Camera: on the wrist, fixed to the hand. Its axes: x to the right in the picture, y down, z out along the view.
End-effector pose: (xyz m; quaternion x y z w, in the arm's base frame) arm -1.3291 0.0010 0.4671 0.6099 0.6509 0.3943 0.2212
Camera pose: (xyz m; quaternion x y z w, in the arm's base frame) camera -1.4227 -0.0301 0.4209 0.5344 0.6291 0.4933 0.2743
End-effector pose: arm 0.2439 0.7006 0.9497 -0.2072 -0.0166 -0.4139 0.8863
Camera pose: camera 0.1521 0.6454 0.9298 -0.2919 0.0719 -0.4535 0.8390
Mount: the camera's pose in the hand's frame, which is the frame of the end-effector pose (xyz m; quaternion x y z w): -0.0242 -0.0925 -0.0522 -0.1221 0.0508 -0.0349 0.9906
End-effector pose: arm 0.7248 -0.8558 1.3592 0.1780 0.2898 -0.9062 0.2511
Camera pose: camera 0.7020 -0.7499 1.3707 0.1816 0.4167 -0.8621 0.2241
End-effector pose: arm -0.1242 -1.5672 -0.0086 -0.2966 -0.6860 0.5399 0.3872
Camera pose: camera -0.0660 -1.5828 0.0822 -0.3446 -0.7362 0.4225 0.4010
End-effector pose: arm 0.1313 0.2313 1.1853 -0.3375 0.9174 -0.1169 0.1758
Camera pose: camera 0.1810 0.1834 1.2696 -0.3819 0.9202 -0.0271 0.0823
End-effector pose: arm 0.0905 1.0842 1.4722 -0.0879 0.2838 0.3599 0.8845
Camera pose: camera 0.1171 0.9841 1.4384 -0.2232 0.2790 0.3558 0.8635
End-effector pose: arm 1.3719 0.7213 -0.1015 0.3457 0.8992 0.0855 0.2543
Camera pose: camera 1.3067 0.6373 -0.0777 0.2757 0.9053 0.2032 0.2514
